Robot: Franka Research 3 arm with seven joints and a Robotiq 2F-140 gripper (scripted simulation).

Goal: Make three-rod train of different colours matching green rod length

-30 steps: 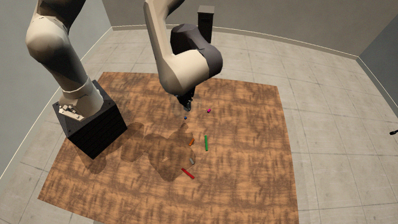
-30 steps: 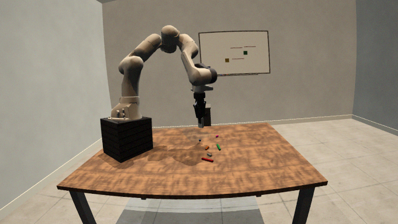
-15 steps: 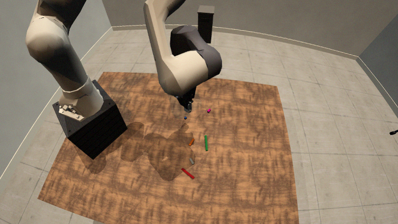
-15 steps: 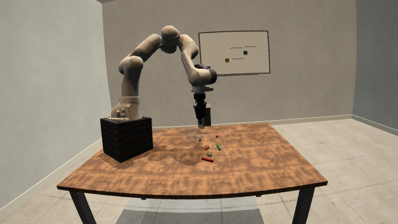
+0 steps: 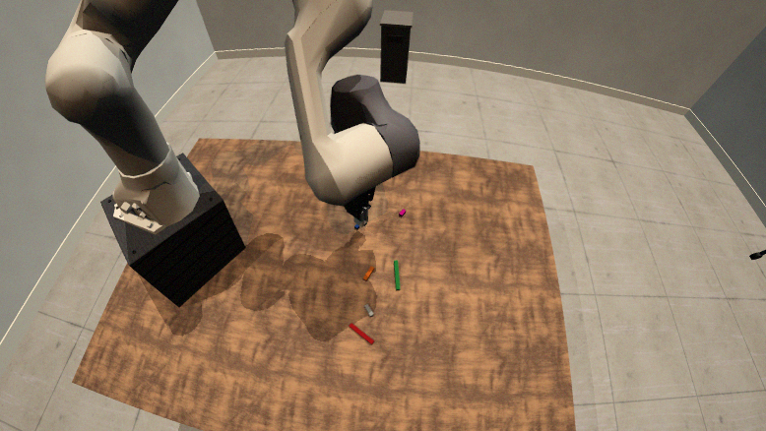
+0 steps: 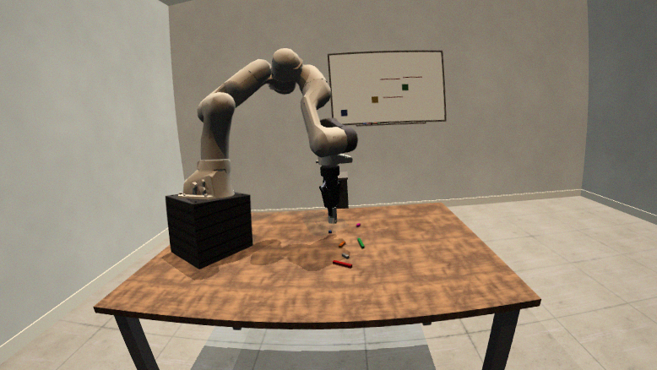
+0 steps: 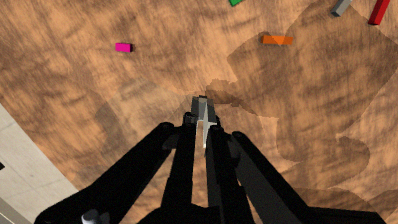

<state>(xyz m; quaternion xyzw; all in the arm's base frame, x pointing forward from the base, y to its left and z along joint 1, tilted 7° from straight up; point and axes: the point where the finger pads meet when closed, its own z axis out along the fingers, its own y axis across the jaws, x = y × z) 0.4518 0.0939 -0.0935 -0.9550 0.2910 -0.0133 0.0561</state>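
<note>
Now: hand 10 mm past the blue rod, 10 mm to the right of it and 80 mm above it. Round my hand: magenta rod (110 mm ahead, 70 mm to the left, 80 mm below); then green rod (100 mm ahead, 130 mm to the right, 80 mm below); then orange rod (30 mm ahead, 130 mm to the right, 80 mm below).
</note>
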